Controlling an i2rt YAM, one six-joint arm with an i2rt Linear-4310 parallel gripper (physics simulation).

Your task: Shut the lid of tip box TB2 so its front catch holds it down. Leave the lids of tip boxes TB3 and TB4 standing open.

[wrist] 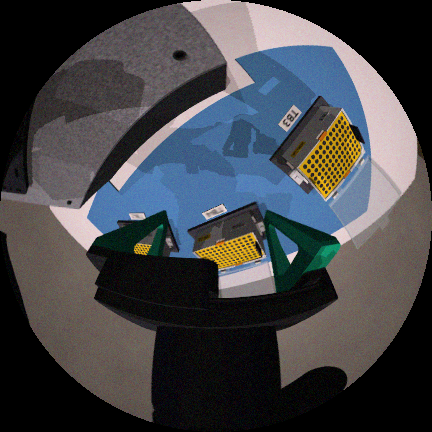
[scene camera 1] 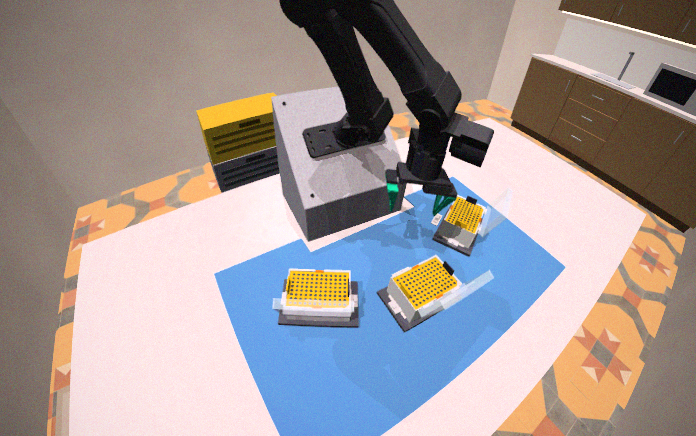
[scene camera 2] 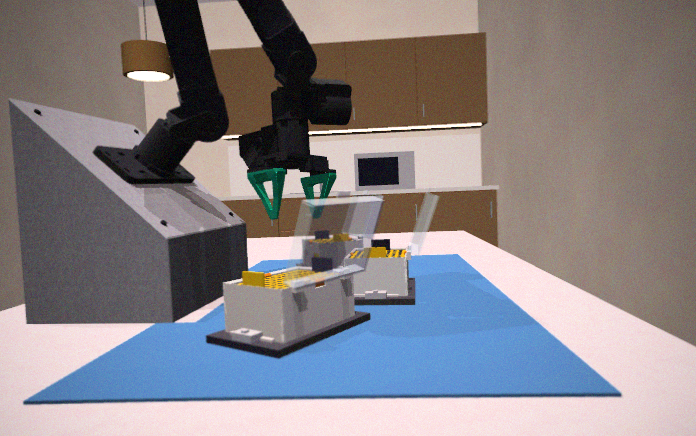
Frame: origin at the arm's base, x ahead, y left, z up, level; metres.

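Seen in the pictures: gripper, fingertip midpoint: (wrist: 215, 215) (scene camera 1: 412, 212) (scene camera 2: 296, 218); arm's base, link origin: (scene camera 1: 345, 135) (scene camera 2: 148, 169).
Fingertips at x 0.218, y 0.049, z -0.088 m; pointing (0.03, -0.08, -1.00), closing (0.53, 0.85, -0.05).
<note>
Pixels of each thing's top centre, then the offset from my fingertips to it. Level surfaces: height alone.
- Tip box TB2, top centre: (scene camera 2: 290, 264) (scene camera 1: 318, 284) (wrist: 136, 258) 0.046 m ahead, 0.246 m right, 0.037 m down
- TB4, top centre: (scene camera 2: 377, 243) (wrist: 230, 261) (scene camera 1: 429, 276) 0.133 m ahead, 0.053 m right, 0.037 m down
- TB3, top centre: (wrist: 343, 160) (scene camera 2: 330, 232) (scene camera 1: 467, 209) 0.028 m ahead, 0.173 m left, 0.037 m down
- blue mat, surface height: 0.112 m down
Tip box TB2 (scene camera 1: 318, 287) (scene camera 2: 308, 308) (wrist: 143, 248), white with a yellow rack, has its clear lid (scene camera 1: 277, 304) (scene camera 2: 303, 236) standing open; my left finger partly hides the box in the wrist view. TB4 (scene camera 1: 426, 282) (scene camera 2: 382, 274) (wrist: 230, 250) is the middle box, its lid (scene camera 1: 454, 295) (scene camera 2: 425, 223) (wrist: 247, 280) open. TB3 (scene camera 1: 464, 218) (scene camera 2: 341, 237) (wrist: 332, 155) is at the back right in scene camera 1, its lid (scene camera 1: 497, 213) (wrist: 367, 200) open. My gripper (scene camera 1: 414, 211) (scene camera 2: 294, 216) (wrist: 215, 215) is open and empty, above the mat on the base side, touching no box.
The boxes stand on dark base plates on a blue mat (scene camera 1: 287, 369) (scene camera 2: 462, 359) (wrist: 200, 185). The grey arm pedestal (scene camera 1: 349, 215) (scene camera 2: 92, 256) (wrist: 165, 115) stands beside the mat. Yellow and dark crates (scene camera 1: 236, 115) stand behind the table in scene camera 1.
</note>
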